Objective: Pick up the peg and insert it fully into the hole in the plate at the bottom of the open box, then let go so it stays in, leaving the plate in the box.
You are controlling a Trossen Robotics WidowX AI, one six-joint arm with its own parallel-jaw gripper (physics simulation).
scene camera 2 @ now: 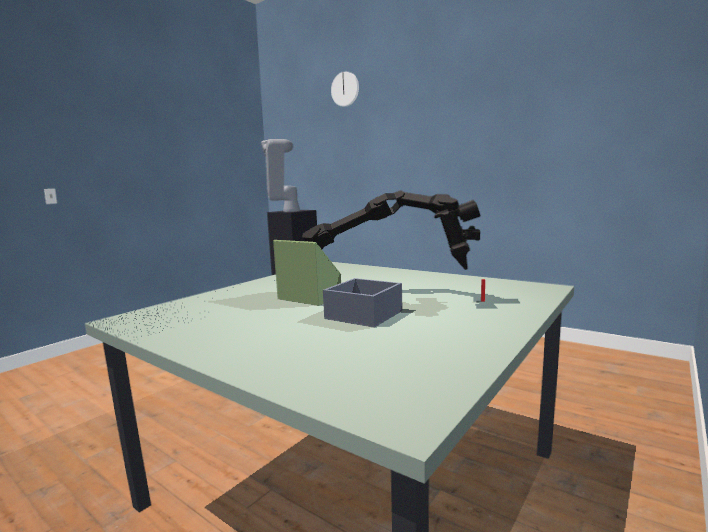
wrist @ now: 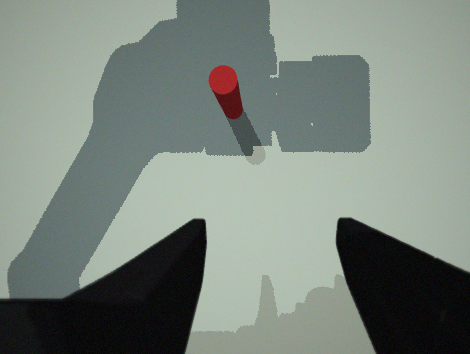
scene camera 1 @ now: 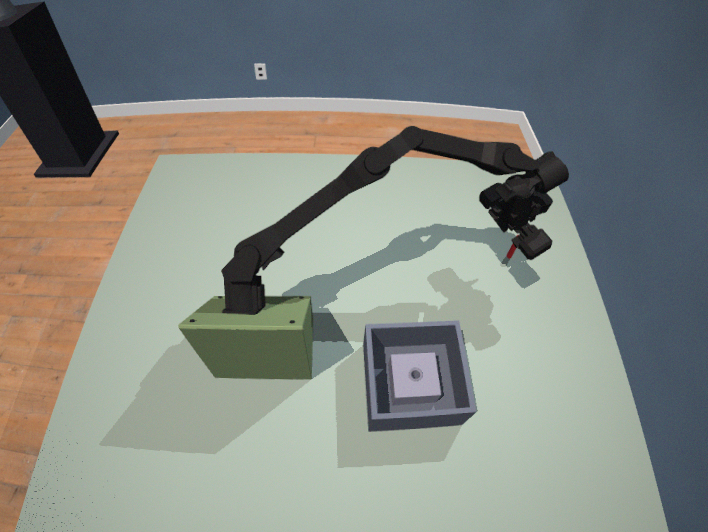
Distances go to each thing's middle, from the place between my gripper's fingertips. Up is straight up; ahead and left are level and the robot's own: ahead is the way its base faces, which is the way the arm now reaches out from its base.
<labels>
I see the red peg [wrist: 223, 81] 50 mm ahead of my hand, 50 mm to the left of it and 90 mm below it. From my hand the other things lie so: pale plate [scene camera 1: 414, 379] (220 mm behind, 310 mm to the right, 90 mm below); then grey box [scene camera 1: 456, 405] (220 mm behind, 310 mm to the right, 80 mm below).
</labels>
